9 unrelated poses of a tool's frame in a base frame.
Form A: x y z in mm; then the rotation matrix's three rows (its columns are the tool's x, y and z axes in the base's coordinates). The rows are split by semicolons.
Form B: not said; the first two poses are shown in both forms.
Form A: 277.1 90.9 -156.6; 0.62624 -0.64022 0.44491; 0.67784 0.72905 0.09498; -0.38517 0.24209 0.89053
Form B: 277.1 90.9 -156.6 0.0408 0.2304 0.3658 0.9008
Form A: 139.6 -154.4 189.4; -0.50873 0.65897 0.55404; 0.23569 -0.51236 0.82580; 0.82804 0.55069 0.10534
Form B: 139.6 -154.4 189.4 -0.4739 -0.4720 -0.7291 0.1451
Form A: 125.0 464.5 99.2; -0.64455 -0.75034 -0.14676; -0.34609 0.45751 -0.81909; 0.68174 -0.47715 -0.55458
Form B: 125.0 464.5 99.2 0.3363 -0.8150 0.3976 0.2542
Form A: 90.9 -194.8 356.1; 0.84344 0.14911 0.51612; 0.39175 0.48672 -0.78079; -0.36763 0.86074 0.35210
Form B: 90.9 -194.8 356.1 0.5012 0.2698 0.0741 0.8189
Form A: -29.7 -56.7 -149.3; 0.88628 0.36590 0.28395; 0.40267 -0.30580 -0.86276; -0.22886 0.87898 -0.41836
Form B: -29.7 -56.7 -149.3 0.8078 0.2378 0.0171 0.5390
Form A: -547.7 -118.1 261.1; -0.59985 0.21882 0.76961; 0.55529 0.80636 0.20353; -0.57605 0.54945 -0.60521
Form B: -547.7 -118.1 261.1 0.2230 0.8677 0.2170 0.3877
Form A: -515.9 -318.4 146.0; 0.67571 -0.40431 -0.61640; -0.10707 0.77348 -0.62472; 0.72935 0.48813 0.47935
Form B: -515.9 -318.4 146.0 0.3251 -0.3932 0.0868 0.8556
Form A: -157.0 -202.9 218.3; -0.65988 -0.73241 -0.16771; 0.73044 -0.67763 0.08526; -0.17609 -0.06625 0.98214
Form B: -157.0 -202.9 218.3 -0.0943 0.0052 0.9110 0.4014
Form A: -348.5 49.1 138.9; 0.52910 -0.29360 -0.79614; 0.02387 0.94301 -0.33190; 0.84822 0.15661 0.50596
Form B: -348.5 49.1 138.9 0.1415 -0.4764 0.0920 0.8629
